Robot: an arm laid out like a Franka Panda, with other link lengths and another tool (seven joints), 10 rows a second.
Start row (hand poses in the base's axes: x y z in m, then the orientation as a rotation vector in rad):
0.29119, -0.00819, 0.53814, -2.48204, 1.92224, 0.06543
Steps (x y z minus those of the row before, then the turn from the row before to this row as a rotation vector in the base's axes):
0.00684, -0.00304, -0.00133, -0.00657, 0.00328, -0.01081
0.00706, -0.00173, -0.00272, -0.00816, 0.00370, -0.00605
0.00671, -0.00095, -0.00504, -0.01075, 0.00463, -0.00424
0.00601, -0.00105, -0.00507, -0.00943, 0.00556, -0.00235
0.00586, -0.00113, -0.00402, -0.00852, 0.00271, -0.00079
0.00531, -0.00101, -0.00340, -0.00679, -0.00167, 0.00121
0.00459, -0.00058, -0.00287, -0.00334, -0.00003, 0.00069
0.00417, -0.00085, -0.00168, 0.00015, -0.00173, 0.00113
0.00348, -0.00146, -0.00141, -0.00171, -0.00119, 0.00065
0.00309, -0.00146, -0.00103, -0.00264, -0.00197, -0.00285
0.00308, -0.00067, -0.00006, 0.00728, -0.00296, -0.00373
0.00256, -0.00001, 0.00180, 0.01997, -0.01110, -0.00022
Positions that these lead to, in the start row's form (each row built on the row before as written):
0.29803, -0.01123, 0.53681, 2.46847, -1.93346, -0.06309
0.30509, -0.01296, 0.53409, 2.45575, -1.93587, -0.05963
0.31180, -0.01391, 0.52905, 2.44268, -1.93445, -0.05476
0.31781, -0.01496, 0.52398, 2.43178, -1.93088, -0.05230
0.32367, -0.01609, 0.51996, 2.42436, -1.92694, -0.04727
0.32898, -0.01710, 0.51656, 2.42208, -1.92311, -0.03861
0.33357, -0.01768, 0.51369, 2.42065, -1.92078, -0.03531
0.33774, -0.01853, 0.51201, 2.42266, -1.92018, -0.03333
0.34122, -0.01999, 0.51060, 2.42278, -1.91910, -0.03022
0.34431, -0.02145, 0.50957, 2.41935, -1.92218, -0.02541
0.34739, -0.02212, 0.50951, 2.42177, -1.93125, -0.02904
0.34995, -0.02213, 0.51131, 2.43941, -1.94517, -0.03514

